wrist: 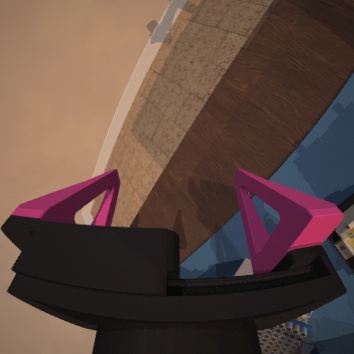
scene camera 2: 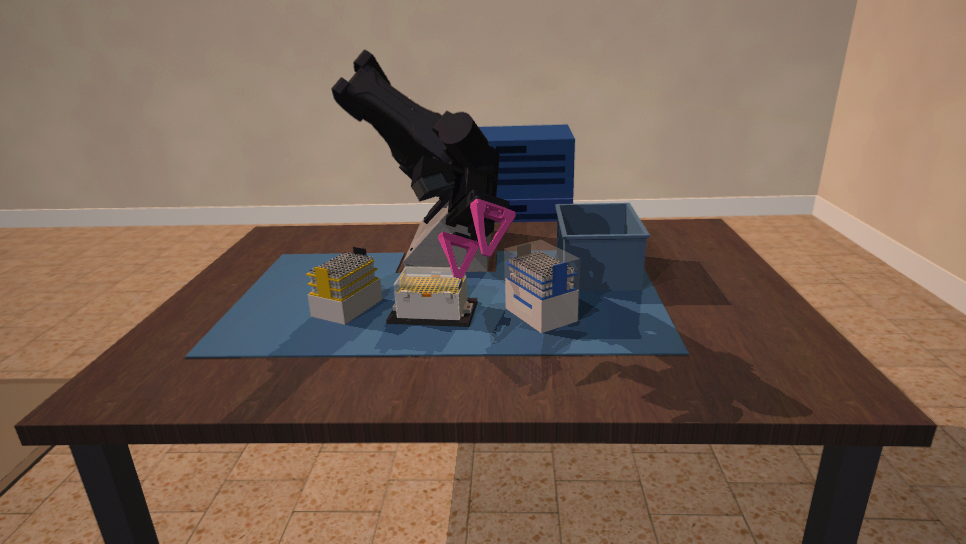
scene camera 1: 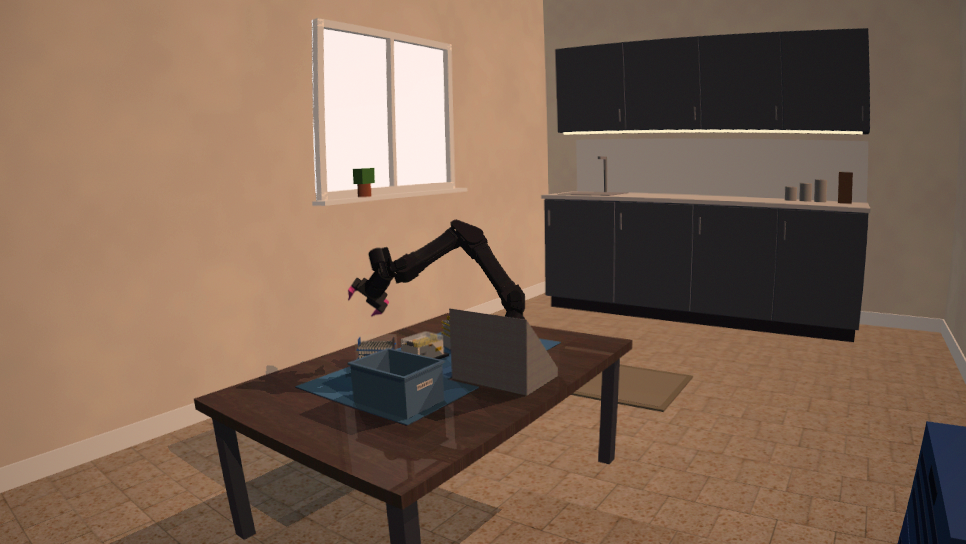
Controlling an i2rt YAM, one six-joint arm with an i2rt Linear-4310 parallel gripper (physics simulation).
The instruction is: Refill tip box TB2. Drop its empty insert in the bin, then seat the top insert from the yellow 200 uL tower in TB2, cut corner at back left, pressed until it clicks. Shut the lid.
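The open tip box [scene camera 1: 423, 347] [scene camera 2: 429, 306] is white, with a yellow grid insert [scene camera 2: 429, 283] in it and its lid tilted up at the back. Its label is not readable; an edge of the box shows at the right of the wrist view. It sits on a dark base. The yellow tower [scene camera 2: 343, 305] stands left of it in scene camera 2, with stacked tip inserts on a white base. The blue-grey bin [scene camera 1: 379, 386] [scene camera 2: 601, 260] stands at the right rear there. My gripper [scene camera 1: 362, 306] [scene camera 2: 473, 264] [wrist: 176, 175] is open and empty, raised above the table.
A blue-marked tower [scene camera 2: 542, 309] [wrist: 282, 341] under a clear cover stands between the tip box and the bin. A blue mat [scene camera 2: 236, 337] lies under these things on the wooden table [scene camera 1: 324, 429] [scene camera 2: 473, 398]. A grey wedge-shaped block [scene camera 1: 490, 354] stands by the arm's base.
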